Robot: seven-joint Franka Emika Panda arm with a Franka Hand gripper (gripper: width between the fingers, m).
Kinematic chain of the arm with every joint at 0, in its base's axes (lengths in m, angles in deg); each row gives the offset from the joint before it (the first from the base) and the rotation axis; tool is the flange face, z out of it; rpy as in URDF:
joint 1: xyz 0 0 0.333 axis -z
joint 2: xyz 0 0 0 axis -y
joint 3: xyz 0 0 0.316 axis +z
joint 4: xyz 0.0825 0 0 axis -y
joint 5: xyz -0.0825 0 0.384 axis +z
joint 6: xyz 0 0 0 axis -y
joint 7: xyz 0.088 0 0 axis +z
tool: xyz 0 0 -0.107 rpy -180 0 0
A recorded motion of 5 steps. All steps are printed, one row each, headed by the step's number.
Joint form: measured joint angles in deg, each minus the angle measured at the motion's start. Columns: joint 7, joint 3, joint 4, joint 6, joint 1, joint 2, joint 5.
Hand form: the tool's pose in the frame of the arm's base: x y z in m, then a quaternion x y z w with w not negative. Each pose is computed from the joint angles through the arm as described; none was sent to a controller.
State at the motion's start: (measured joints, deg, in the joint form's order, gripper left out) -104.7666 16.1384 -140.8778 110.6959 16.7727 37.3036 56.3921
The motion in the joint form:
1: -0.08 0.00 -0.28 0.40 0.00 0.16 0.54
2: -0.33 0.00 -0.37 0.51 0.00 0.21 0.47
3: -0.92 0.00 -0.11 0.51 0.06 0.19 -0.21
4: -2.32 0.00 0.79 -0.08 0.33 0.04 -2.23
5: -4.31 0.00 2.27 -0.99 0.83 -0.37 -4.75
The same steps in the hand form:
1: 0.3839 0.0677 0.5385 -0.41669 0.82481 0.25266 0.28673
2: 0.3838 0.0673 0.5381 -0.41466 0.82616 0.25226 0.28614
3: 0.3841 0.0667 0.5396 -0.41353 0.82879 0.24871 0.28328
4: 0.3849 0.0653 0.5441 -0.41367 0.83463 0.24037 0.27293
5: 0.3871 0.0628 0.5512 -0.41129 0.84269 0.23050 0.25997

